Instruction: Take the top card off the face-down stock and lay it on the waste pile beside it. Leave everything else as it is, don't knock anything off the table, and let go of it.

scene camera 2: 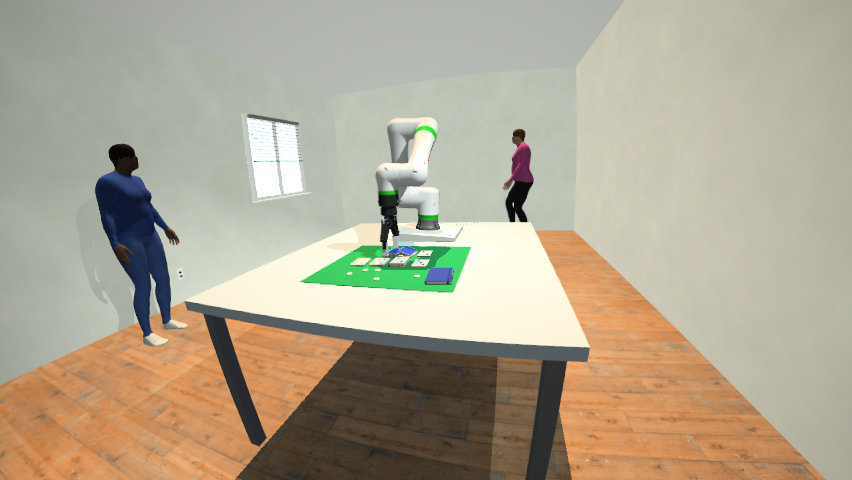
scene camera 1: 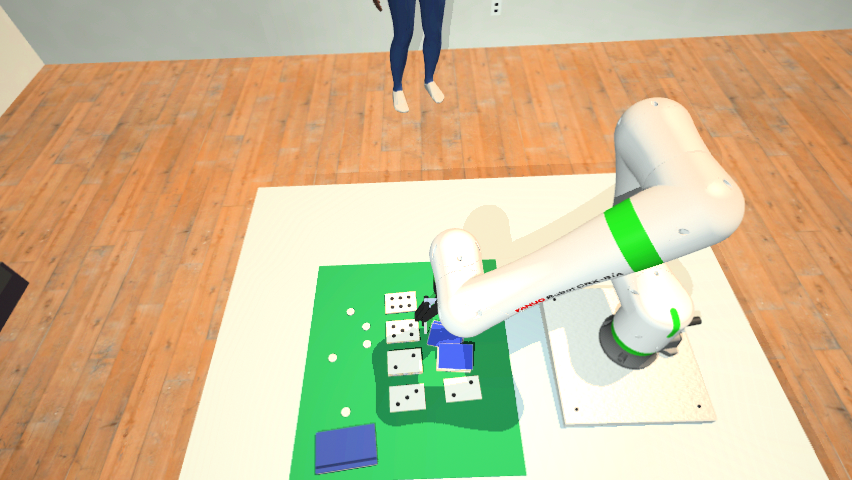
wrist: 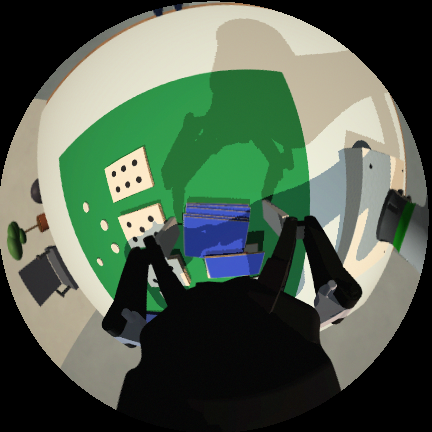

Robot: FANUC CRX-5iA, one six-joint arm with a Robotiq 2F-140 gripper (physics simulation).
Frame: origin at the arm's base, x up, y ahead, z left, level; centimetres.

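Seen in the pictures: gripper, fingertip midpoint: (scene camera 2: 390, 252) (wrist: 219, 217); arm's base, origin of the base link: (scene camera 2: 427, 227) (scene camera 1: 628, 341) (wrist: 387, 214).
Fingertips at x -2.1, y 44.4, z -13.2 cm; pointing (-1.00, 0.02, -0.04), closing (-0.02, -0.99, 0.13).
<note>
Pixels of each thing's top centre, then the offset from my fingertips to it. Level surfaces: height alone.
- face-down stock, middle of its top: (wrist: 214, 240) (scene camera 1: 445, 336) dz +2.8, dx +1.0, dy +1.6 cm
- blue-backed card, middle of its top: (wrist: 235, 270) (scene camera 1: 455, 354) (scene camera 2: 407, 248) dz +8.5, dx +1.8, dy +0.2 cm
- dotted card, middle of its top: (scene camera 1: 462, 388) (scene camera 2: 425, 253) dz +16.6, dx -0.8, dy +0.1 cm
- blue book-like box, middle of its top: (scene camera 1: 345, 447) (wrist: 150, 321) (scene camera 2: 440, 273) dz +25.7, dx +0.1, dy +30.1 cm
- green mat, its level: dx -1.2 cm
The face-down stock (scene camera 1: 442, 332) (wrist: 215, 237) is a blue-backed stack with slightly fanned edges. Beside it another blue-backed card (scene camera 1: 455, 355) (scene camera 2: 407, 251) (wrist: 234, 265) lies tilted, with its near edge at the stock. Pale edges show under this card in scene camera 1; the waste pile's face is hidden, and I cannot tell how much lies beneath. My gripper (scene camera 2: 390, 249) (wrist: 219, 217) is open and empty. In the wrist view its fingers stand on either side of the stock, low over the mat. In scene camera 1 the arm hides much of the gripper.
Face-up dotted cards (scene camera 1: 400, 302) (scene camera 1: 402, 330) (scene camera 1: 404, 361) (scene camera 1: 407, 397) form a column left of the stock. Another dotted card (scene camera 1: 462, 388) lies below the blue cards. Pale discs (scene camera 1: 332, 357) and a blue book-like box (scene camera 1: 345, 447) lie on the green mat (scene camera 1: 459, 450).
</note>
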